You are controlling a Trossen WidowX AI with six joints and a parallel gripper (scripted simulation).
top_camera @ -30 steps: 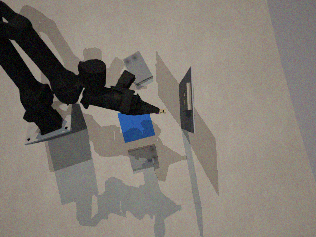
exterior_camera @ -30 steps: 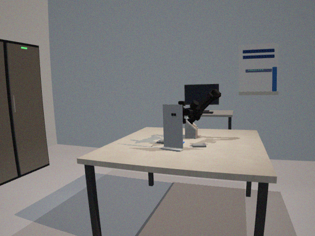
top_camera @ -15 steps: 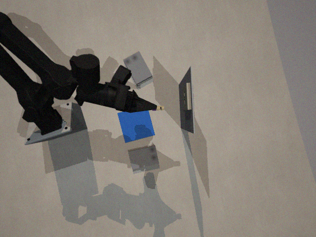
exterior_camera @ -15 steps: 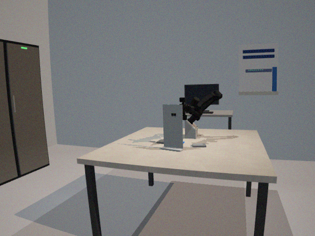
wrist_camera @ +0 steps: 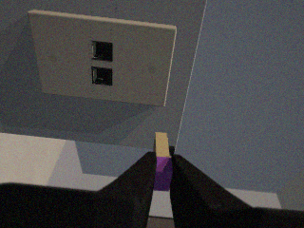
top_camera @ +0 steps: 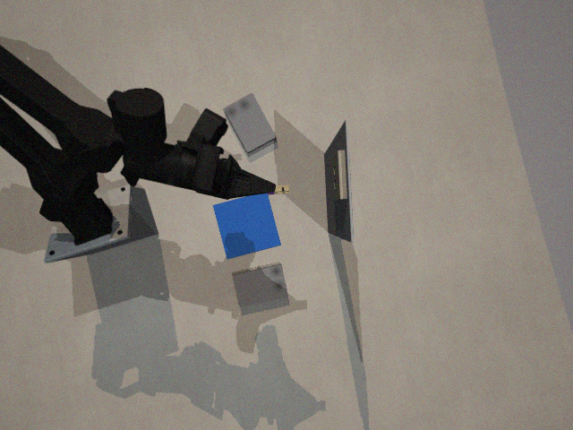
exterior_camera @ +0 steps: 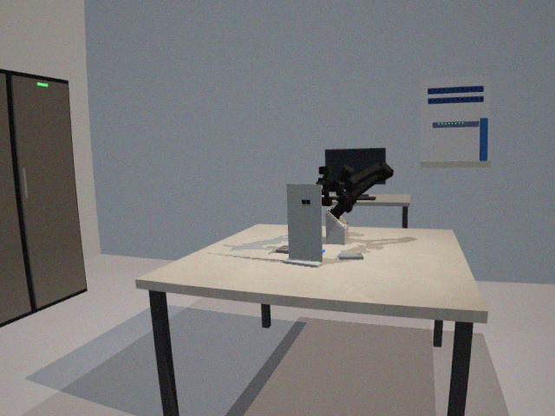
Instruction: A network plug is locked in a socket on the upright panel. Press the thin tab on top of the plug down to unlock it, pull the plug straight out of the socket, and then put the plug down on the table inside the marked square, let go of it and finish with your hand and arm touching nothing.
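The blue marked square is 330 mm below my gripper tip, 90 mm behind it and 30 mm to the right of it. Also, from my gripper tip: upright panel: 160 mm below, 110 mm ahead, 30 mm to the right.
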